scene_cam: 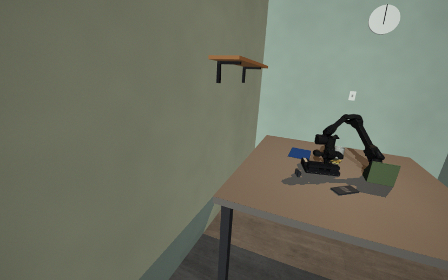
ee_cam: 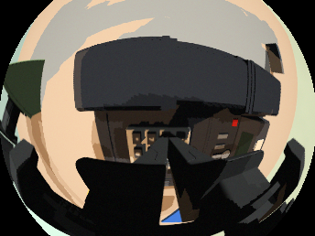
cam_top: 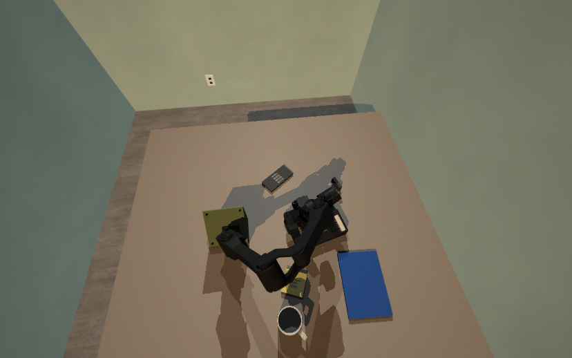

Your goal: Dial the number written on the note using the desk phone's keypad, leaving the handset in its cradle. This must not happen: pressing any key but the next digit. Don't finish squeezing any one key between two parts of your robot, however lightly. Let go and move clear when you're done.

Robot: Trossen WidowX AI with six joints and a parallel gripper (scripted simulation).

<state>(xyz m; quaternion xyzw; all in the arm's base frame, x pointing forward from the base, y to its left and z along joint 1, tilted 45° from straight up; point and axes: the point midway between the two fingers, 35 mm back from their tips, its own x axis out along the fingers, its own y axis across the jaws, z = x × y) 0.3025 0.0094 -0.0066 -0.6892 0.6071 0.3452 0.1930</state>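
Right now the black desk phone is 4 cm below my hand, 4 cm ahead of it and 1 cm to the left of it. From my hand the other things lie so: handset 6 cm to the left, 2 cm below, 2 cm ahead; yellow note 21 cm to the right, 8 cm behind, 6 cm below; black remote 26 cm to the left, 10 cm behind, 6 cm below.
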